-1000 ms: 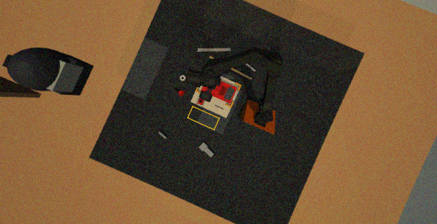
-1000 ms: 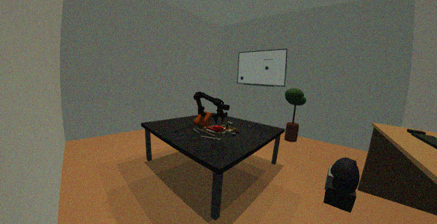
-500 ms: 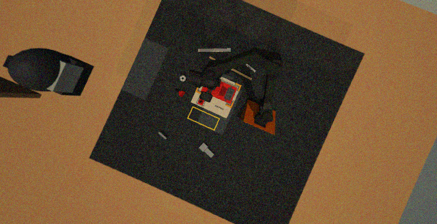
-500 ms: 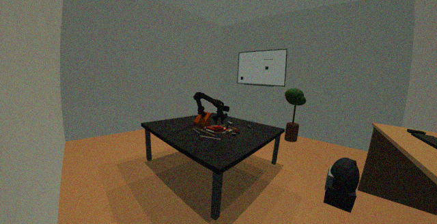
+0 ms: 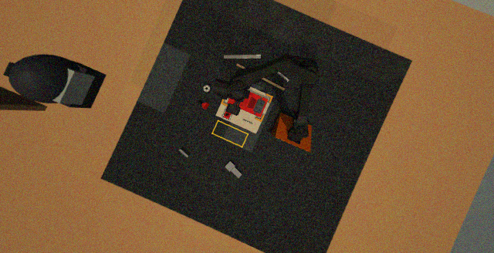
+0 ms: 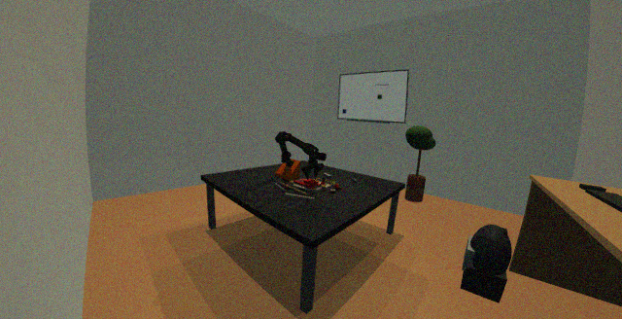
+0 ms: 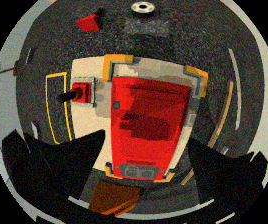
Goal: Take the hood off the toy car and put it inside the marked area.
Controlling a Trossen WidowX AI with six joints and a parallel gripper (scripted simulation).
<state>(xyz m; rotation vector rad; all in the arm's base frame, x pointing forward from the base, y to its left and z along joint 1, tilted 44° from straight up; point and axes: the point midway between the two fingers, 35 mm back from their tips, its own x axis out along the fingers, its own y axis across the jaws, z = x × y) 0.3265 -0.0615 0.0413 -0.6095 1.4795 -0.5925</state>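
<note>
Right now the car hood is 30 mm below my gripper tip. Round my gripper tip: tan stick: 160 mm to the right, 60 mm below, 50 mm behind; grey strip: 220 mm to the right, 90 mm ahead, 70 mm below.
</note>
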